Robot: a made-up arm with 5 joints.
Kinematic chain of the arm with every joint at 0, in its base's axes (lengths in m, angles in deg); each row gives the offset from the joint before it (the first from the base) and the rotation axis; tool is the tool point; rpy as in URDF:
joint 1: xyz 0 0 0.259 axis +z
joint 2: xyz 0 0 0 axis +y
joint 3: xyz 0.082 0 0.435 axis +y
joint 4: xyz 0.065 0 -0.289 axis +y
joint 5: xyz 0.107 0 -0.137 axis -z
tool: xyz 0 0 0 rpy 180 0 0
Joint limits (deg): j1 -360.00..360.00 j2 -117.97..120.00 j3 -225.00..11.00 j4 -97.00..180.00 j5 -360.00..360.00
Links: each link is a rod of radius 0.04 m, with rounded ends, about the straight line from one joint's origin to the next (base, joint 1, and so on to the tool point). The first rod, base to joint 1, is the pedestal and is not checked.
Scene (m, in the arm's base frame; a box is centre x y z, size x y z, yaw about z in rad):
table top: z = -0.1
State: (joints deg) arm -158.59 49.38 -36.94 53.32 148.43
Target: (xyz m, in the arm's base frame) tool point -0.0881 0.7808 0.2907
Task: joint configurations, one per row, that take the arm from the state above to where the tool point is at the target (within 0.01 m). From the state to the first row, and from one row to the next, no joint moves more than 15 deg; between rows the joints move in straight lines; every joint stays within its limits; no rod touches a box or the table.
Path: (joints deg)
1: -171.71 48.90 -44.47 50.33 148.43
2: -184.83 48.42 -52.00 47.33 148.43
3: -197.95 47.93 -59.53 44.34 148.43
4: -211.08 47.45 -67.06 41.35 148.43
5: -224.20 46.97 -74.58 38.35 148.43
6: -237.32 46.49 -82.11 35.36 148.43
7: -250.44 46.01 -89.64 32.37 148.43
8: -263.56 45.52 -97.17 29.37 148.43

